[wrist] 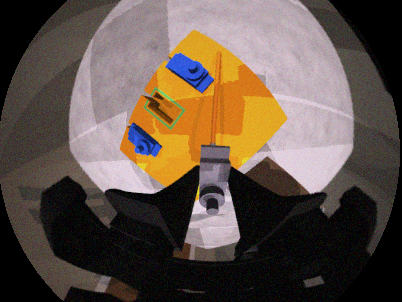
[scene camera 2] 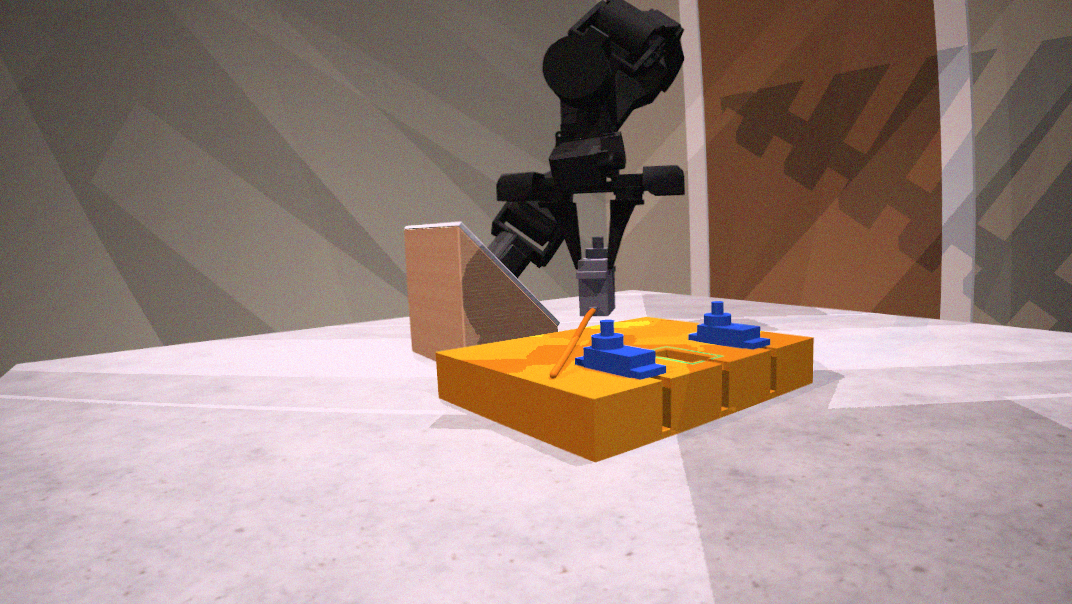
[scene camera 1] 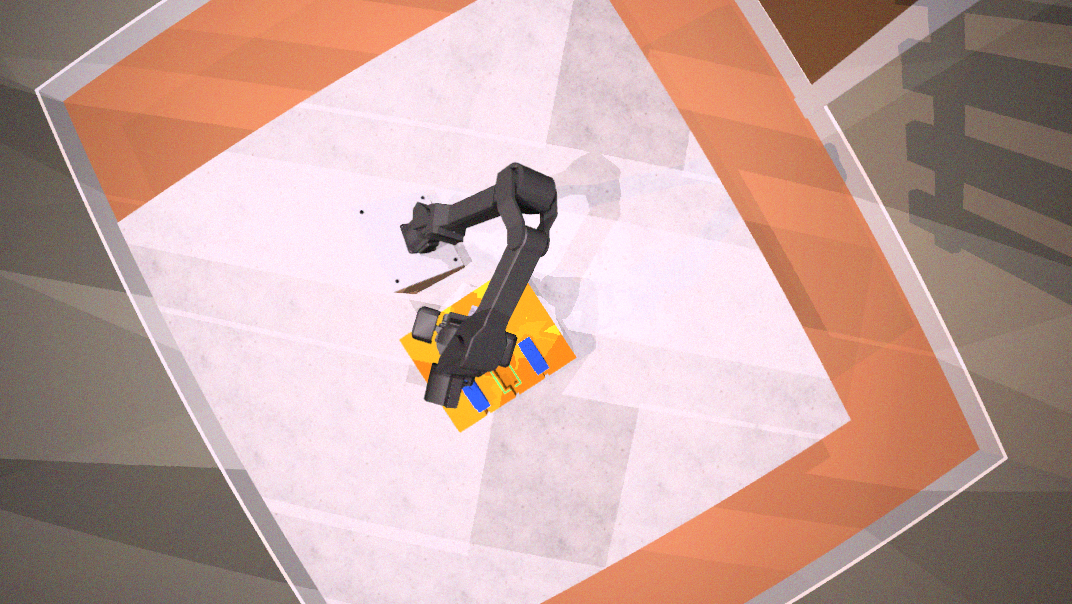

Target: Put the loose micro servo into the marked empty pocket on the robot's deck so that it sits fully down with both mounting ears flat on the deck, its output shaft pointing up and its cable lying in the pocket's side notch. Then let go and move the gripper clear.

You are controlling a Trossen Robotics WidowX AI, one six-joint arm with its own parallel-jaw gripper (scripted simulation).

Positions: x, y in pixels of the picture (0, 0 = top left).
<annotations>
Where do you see an orange-yellow deck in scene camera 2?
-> At 489, 380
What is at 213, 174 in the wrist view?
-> A grey micro servo.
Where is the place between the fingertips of my gripper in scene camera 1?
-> At 470, 333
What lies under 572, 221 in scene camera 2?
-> My gripper.
</annotations>
